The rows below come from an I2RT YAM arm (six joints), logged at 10 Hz.
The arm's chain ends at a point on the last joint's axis. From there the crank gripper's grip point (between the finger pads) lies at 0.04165 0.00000 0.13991 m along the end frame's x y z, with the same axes.
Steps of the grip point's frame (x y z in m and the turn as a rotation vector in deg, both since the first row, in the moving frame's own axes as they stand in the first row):
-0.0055 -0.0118 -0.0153 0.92 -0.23 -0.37
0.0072 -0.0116 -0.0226 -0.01 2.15 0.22
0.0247 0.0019 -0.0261 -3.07 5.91 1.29
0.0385 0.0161 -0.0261 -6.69 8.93 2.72
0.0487 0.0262 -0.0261 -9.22 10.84 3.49
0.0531 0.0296 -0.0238 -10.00 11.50 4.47
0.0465 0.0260 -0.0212 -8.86 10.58 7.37
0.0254 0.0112 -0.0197 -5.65 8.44 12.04
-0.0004 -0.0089 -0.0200 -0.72 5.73 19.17
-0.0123 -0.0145 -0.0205 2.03 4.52 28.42
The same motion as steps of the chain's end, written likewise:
-0.0049 -0.0093 -0.0154 0.92 -0.23 -0.37
0.0020 -0.0118 -0.0209 -0.01 2.15 0.22
0.0106 -0.0066 -0.0208 -3.07 5.91 1.29
0.0178 -0.0022 -0.0169 -6.69 8.93 2.72
0.0240 0.0012 -0.0138 -9.22 10.84 3.49
0.0273 0.0019 -0.0103 -10.00 11.50 4.47
0.0234 -0.0017 -0.0092 -8.86 10.58 7.37
0.0079 -0.0129 -0.0110 -5.65 8.44 12.04
-0.0113 -0.0266 -0.0151 -0.72 5.73 19.17
-0.0189 -0.0323 -0.0172 2.03 4.52 28.42

